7 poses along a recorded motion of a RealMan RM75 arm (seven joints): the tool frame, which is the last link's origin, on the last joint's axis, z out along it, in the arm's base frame.
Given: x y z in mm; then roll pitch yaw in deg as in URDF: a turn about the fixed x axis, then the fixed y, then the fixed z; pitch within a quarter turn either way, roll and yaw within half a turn.
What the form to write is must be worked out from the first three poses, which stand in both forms.
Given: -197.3 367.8 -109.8 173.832 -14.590 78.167
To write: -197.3 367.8 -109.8 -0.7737 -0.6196 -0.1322 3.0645
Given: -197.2 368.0 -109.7 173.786 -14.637 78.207
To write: -197.2 368.0 -109.7 -0.7735 -0.6198 -0.1327 3.0646
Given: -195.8 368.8 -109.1 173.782 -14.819 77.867
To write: -195.8 368.8 -109.1 -0.7752 -0.6173 -0.1341 3.0634
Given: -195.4 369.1 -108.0 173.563 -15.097 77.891
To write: -195.4 369.1 -108.0 -0.7750 -0.6169 -0.1371 3.0633
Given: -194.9 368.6 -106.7 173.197 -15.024 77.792
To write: -194.9 368.6 -106.7 -0.7756 -0.6158 -0.1386 3.0693
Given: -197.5 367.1 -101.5 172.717 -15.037 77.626
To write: -197.5 367.1 -101.5 -0.7766 -0.6140 -0.1413 3.0760
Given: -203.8 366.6 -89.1 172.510 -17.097 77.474
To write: -203.8 366.6 -89.1 -0.7765 -0.6104 -0.1563 3.0567
